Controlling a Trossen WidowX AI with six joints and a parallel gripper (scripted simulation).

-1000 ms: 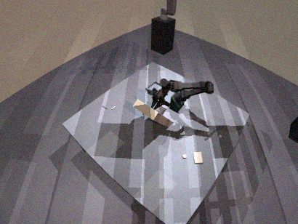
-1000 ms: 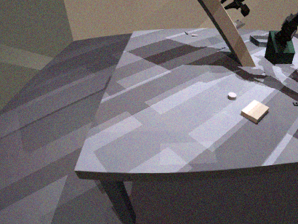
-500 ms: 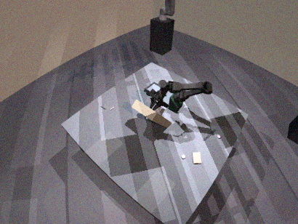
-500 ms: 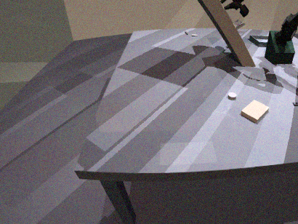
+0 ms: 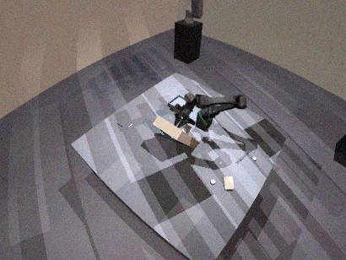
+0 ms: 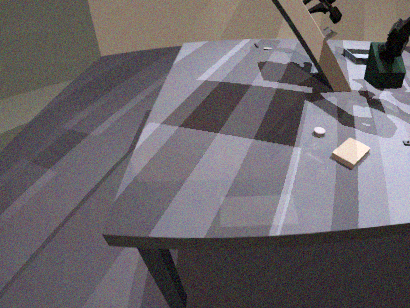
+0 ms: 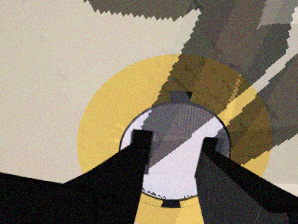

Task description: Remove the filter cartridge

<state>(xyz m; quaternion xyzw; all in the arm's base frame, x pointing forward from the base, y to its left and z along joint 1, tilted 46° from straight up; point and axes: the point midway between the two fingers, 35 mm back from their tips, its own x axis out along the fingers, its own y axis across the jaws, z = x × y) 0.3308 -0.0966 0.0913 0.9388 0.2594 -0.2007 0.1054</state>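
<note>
Now: gripper tip 1 cm short of the round pale cartridge and 1 cm above it. From my gripper tip the other things lie so: service panel: 4 cm behind, 8 cm below.
</note>
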